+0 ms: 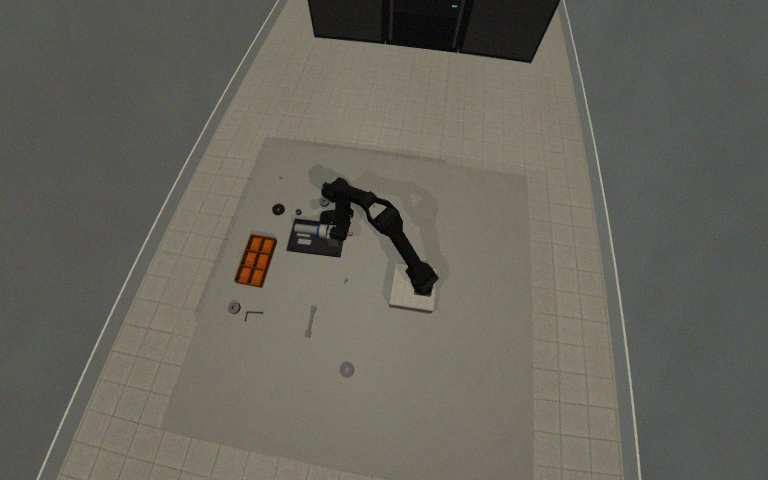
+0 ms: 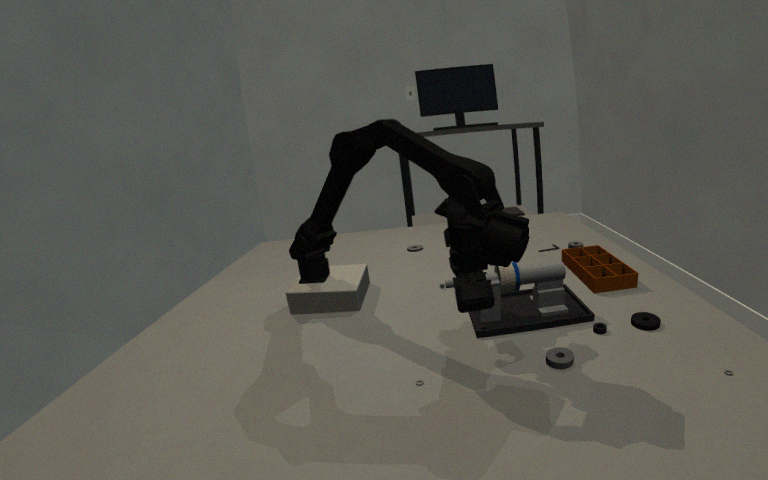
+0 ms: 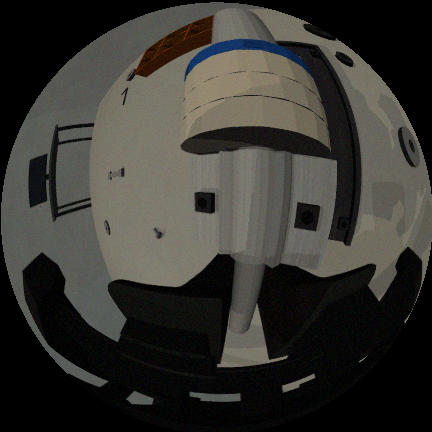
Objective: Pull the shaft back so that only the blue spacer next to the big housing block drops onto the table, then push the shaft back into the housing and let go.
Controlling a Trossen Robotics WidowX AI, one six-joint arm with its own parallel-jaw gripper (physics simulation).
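Frame: origin at the arm's base, x ahead, y left, z up, level; centimetres.
Seen in the pictures: arm's base, link origin: (image 1: 423, 287) (image 2: 314, 278).
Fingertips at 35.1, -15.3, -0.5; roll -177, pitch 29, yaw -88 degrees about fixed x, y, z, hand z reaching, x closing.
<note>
Offsets run from my fingertips to a thing's middle, as dx, dy, dz. "*": to the spot under its first point.
The shaft @[* +0.4, -1.8, +3.7] (image 3: 246, 282) (image 2: 447, 285) runs through a small grey support (image 3: 310, 193) and a stack of beige spacers @[+6.1, -1.5, +2.9] (image 3: 250, 96). Behind them come a blue spacer @[+8.0, -1.4, +2.9] (image 3: 245, 46) (image 1: 321, 230) (image 2: 514, 275) and the big housing block (image 2: 544, 272) (image 1: 304, 228). All stand on a dark base plate (image 1: 308, 248) (image 2: 525, 316). My gripper (image 3: 240, 246) (image 1: 339, 232) (image 2: 473, 291) is shut on the shaft's free end, just in front of the small support, one finger on each side. The blue spacer sits on the shaft against the housing.
An orange compartment tray @[+34.0, +12.9, -3.3] (image 1: 262, 236) (image 2: 584, 276) lies beyond the fixture. Loose washers @[+32.1, -12.5, -4.6] (image 1: 278, 209) @[+12.3, -19.3, -4.5] (image 2: 559, 357) @[-11.1, +48.7, -4.8] (image 1: 347, 369), a wrench @[+6.0, +33.8, -4.8] (image 1: 310, 321) and an allen key @[+28.5, +35.3, -4.9] (image 1: 253, 314) lie about. The arm's pedestal (image 1: 403, 295) (image 2: 334, 290) stands to one side. A desk with a monitor (image 2: 455, 90) is behind.
</note>
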